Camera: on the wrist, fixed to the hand. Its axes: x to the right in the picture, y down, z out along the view.
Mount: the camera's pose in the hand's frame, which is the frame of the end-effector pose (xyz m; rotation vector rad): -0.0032 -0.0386 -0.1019 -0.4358 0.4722 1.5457
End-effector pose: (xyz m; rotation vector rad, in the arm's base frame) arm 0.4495 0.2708 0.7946 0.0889 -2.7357 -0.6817
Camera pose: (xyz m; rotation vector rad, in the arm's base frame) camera 0.4846 0.1916 0.8608 -1.5062 -1.4240 -0.5590
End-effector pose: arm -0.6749 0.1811 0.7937 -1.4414 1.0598 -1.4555
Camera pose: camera -0.7763 0.1986 0.8298 -0.1278 2.1319 -0.3596
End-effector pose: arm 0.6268 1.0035 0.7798 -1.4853 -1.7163 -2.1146
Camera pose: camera 0.5428 0.9381 0.7564 -1.3543 0.2262 -1.5696
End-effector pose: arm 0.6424 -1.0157 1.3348 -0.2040 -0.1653 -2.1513
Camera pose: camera 0.6036 -1.0118 1.2330 -0.0179 0.5759 -0.6116
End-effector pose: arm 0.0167 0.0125 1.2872 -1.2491 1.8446 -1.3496
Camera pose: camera -0.0518 0.0571 1.3594 0.5660 2.4745 -0.3139
